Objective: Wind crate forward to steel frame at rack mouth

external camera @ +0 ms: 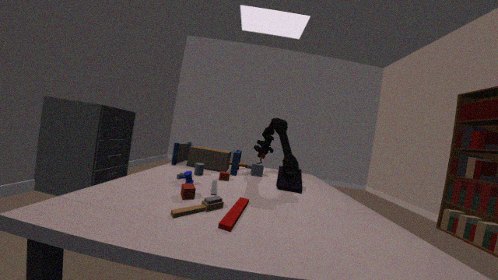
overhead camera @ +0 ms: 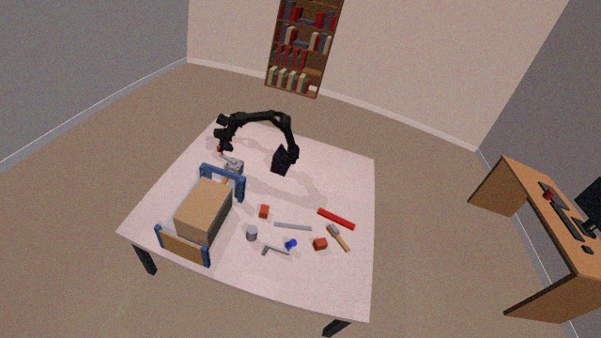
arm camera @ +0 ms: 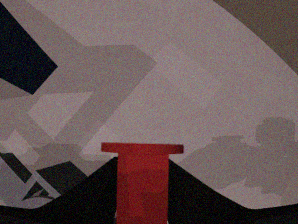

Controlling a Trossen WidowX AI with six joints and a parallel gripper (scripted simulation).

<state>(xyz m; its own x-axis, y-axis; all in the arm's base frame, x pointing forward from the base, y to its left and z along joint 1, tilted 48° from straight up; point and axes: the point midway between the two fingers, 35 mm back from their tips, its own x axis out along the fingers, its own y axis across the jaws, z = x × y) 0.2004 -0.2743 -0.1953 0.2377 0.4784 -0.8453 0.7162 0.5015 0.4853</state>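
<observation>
The winch handle is 50 mm to the left of my gripper tip, 30 mm below it and 10 mm behind it. The rest, counted from my gripper tip: blue frame (160 mm ahead, 130 mm to the left, 30 mm below); then red knob (10 mm to the left, 10 mm behind); then grey winch (100 mm to the left, 100 mm below, 10 mm behind).
</observation>
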